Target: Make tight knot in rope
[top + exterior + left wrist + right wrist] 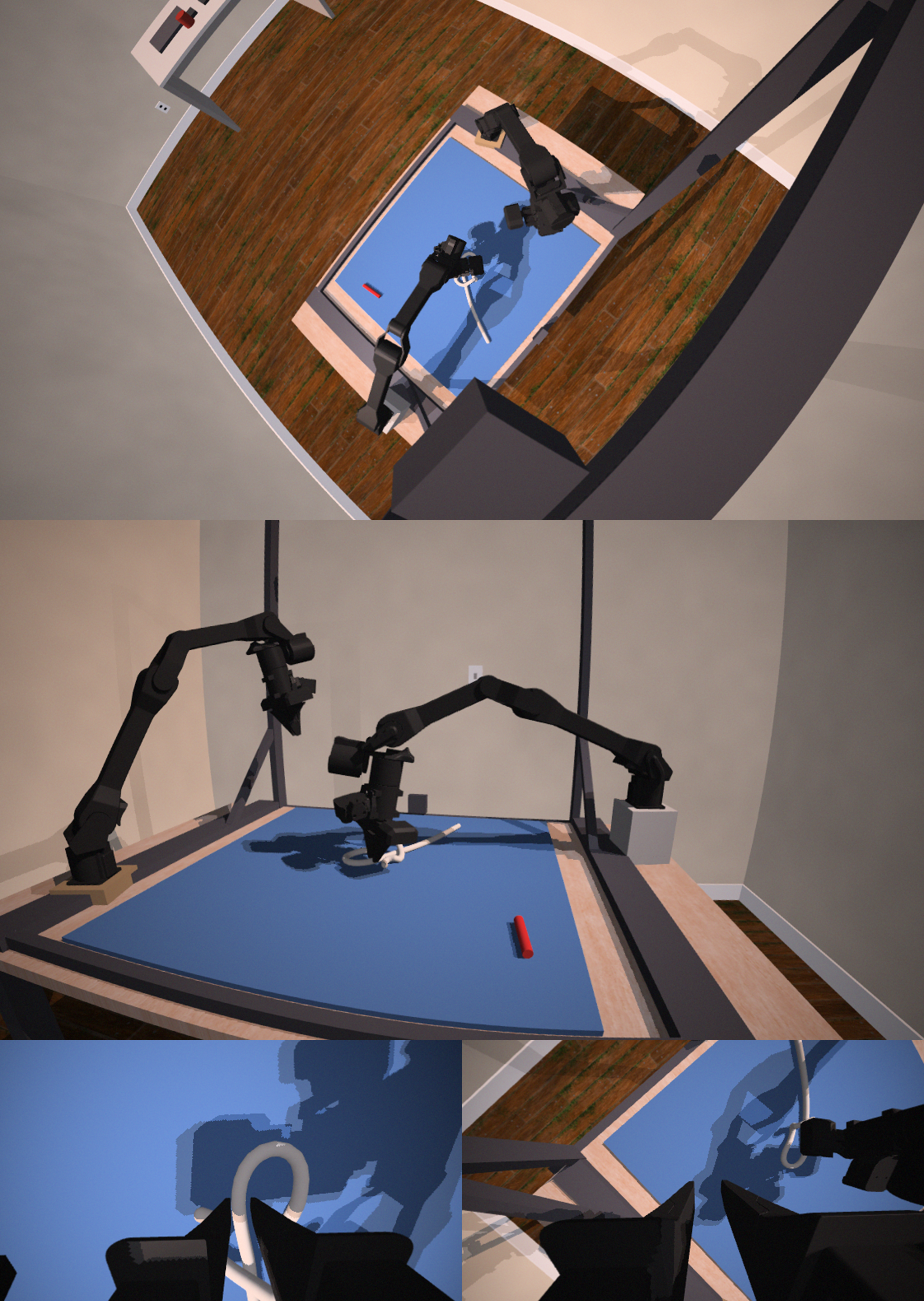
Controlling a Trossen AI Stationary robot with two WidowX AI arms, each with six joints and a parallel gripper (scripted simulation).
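My left hand is 20 mm short of the blue mat, 10 mm to the left of it and 40 mm above it. The rest, counted from my left hand: red cylinder (290 mm ahead, 190 mm to the left, 30 mm below).
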